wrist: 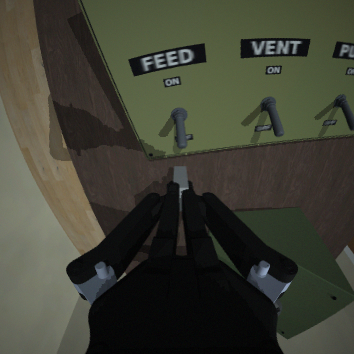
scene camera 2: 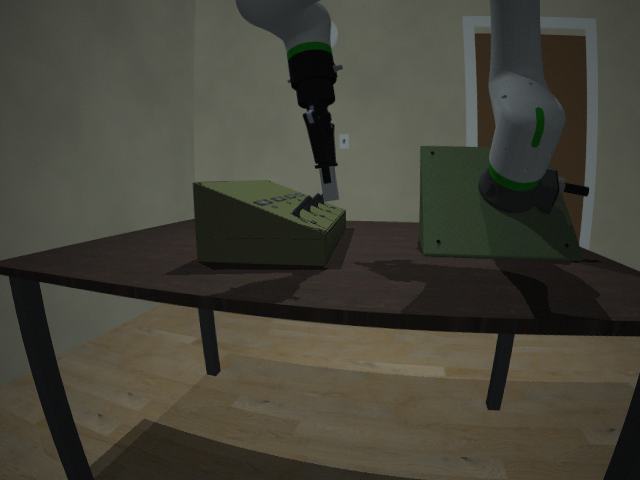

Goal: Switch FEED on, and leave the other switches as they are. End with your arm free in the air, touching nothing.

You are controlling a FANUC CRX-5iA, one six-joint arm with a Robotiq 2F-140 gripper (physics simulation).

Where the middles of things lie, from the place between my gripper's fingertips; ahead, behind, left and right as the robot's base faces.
Labels:
I see my gripper 180 mm short of the yellow-green switch box (scene camera 2: 254, 222), 150 mm to the left of it and 40 mm above it.

